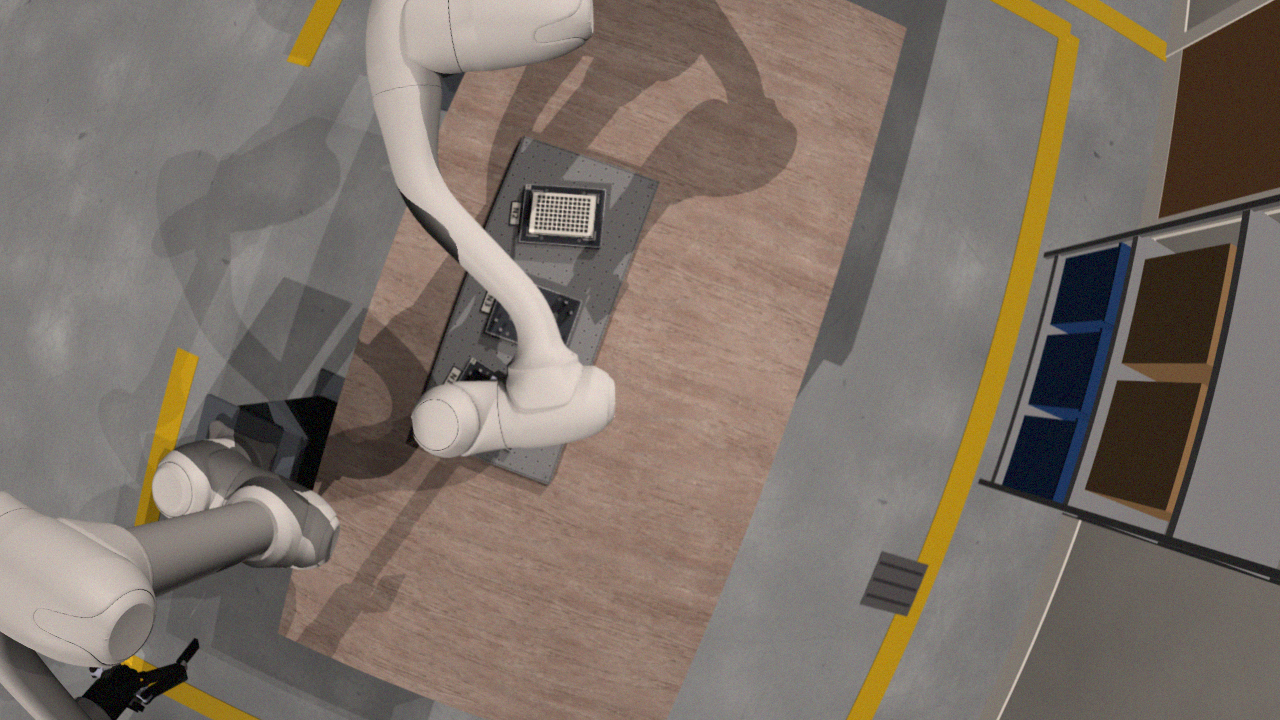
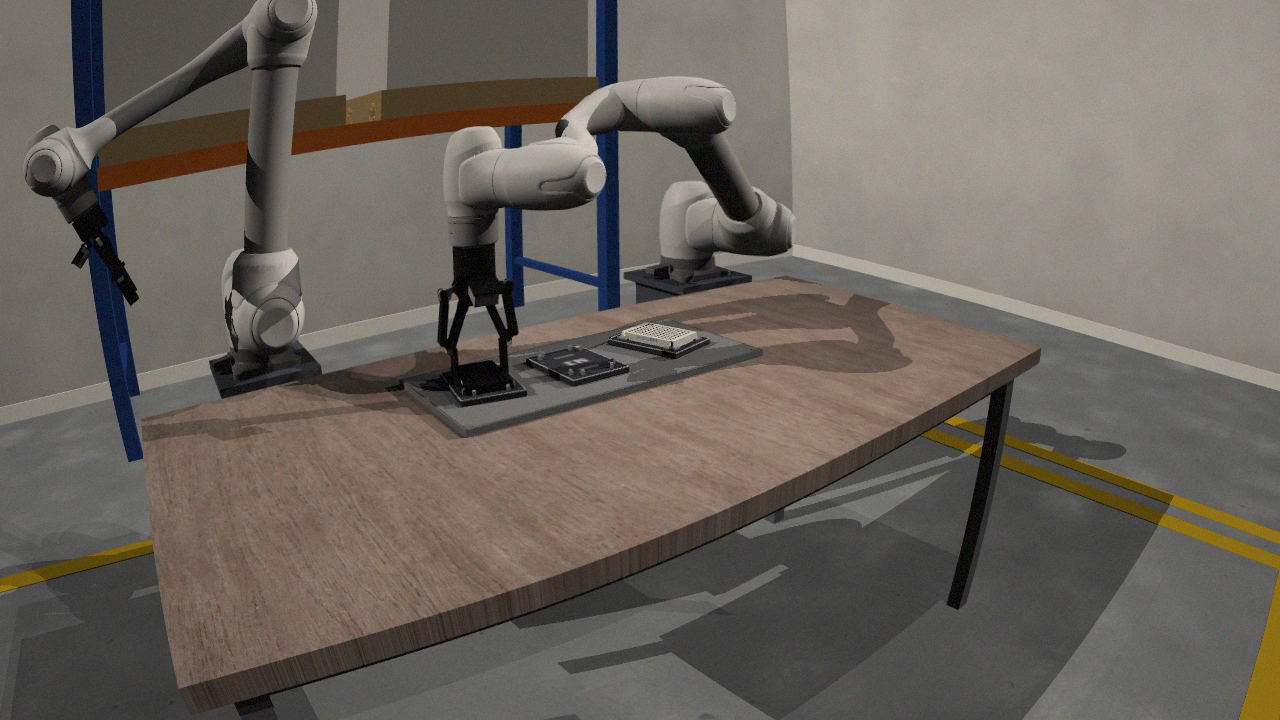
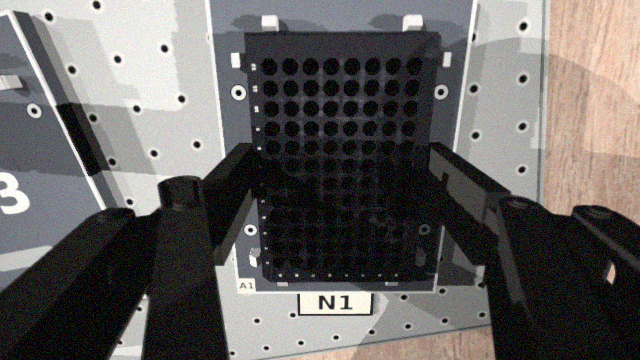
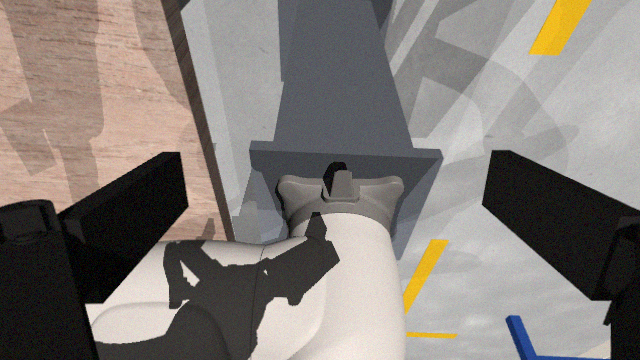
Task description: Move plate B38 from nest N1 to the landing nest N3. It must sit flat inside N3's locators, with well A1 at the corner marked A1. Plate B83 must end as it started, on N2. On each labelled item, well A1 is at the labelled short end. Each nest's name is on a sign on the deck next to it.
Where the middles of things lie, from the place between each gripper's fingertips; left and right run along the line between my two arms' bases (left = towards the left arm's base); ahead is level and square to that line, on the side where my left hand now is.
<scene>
The nest N3 (image 2: 551, 363) is 19 cm to the left of my left hand, 3 cm below it and 2 cm ahead of it. The rest, counted from my left hand: black plate B38 (image 2: 484, 377): 2 cm below; nest N2 (image 1: 598, 220): 40 cm to the left, 3 cm below; white plate B83 (image 1: 538, 220): 40 cm to the left, 2 cm below.
My right gripper (image 1: 167, 628) is now 670 mm to the right of the black plate B38, 480 mm short of it and 200 mm above it. From my right hand the other things lie so: nest N2: 1070 mm to the left, 480 mm ahead, 210 mm below; then nest N3: 860 mm to the left, 500 mm ahead, 210 mm below; then white plate B83: 1070 mm to the left, 480 mm ahead, 200 mm below.
</scene>
